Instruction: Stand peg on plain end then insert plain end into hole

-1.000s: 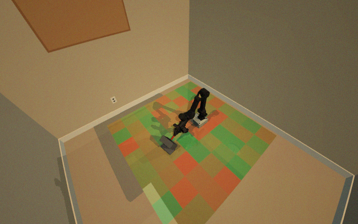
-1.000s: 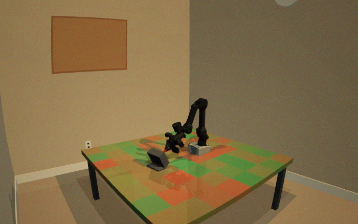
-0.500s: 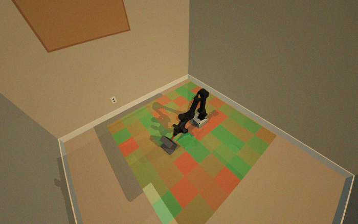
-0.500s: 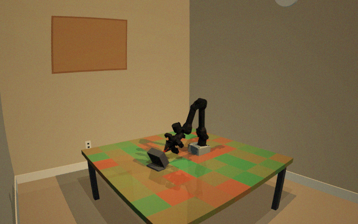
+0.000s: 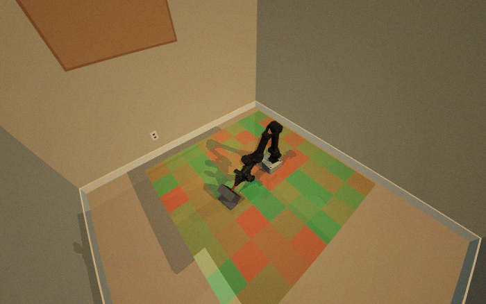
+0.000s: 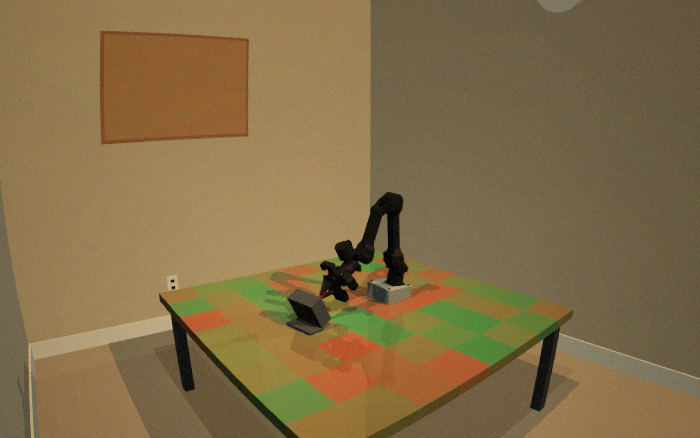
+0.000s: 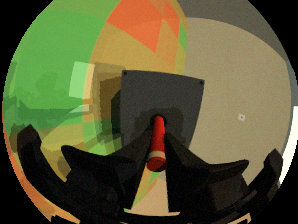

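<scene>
My gripper tip is now 6 cm short of the dark sloped panel, 3 cm above it and 1 cm to the right of it. Round my gripper tip: red peg (1 cm to the right, 1 cm behind, 1 cm above).
</scene>
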